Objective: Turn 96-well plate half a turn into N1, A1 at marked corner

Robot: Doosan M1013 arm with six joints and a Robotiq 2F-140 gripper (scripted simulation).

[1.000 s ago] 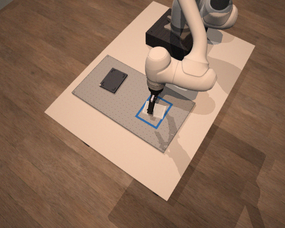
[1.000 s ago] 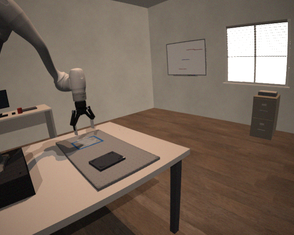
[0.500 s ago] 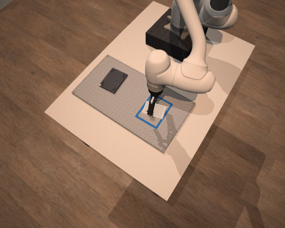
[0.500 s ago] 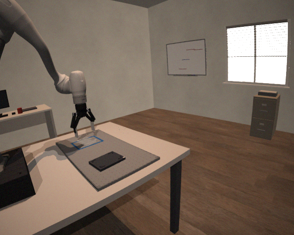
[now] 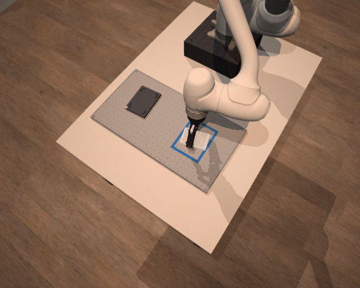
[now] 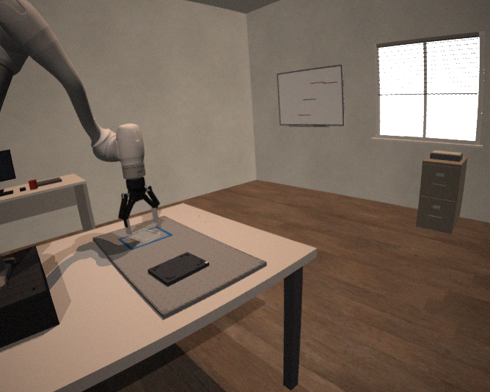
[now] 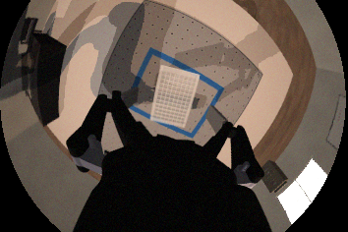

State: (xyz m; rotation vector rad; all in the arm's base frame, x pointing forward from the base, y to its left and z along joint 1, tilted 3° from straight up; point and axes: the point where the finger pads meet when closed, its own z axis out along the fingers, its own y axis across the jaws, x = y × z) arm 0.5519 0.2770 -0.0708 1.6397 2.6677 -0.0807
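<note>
Right now the white 96-well plate is 5 cm below my hand. From my hand the other things lie so: dark plate nest N1: 34 cm to the right, 5 cm below, 4 cm ahead.
</note>
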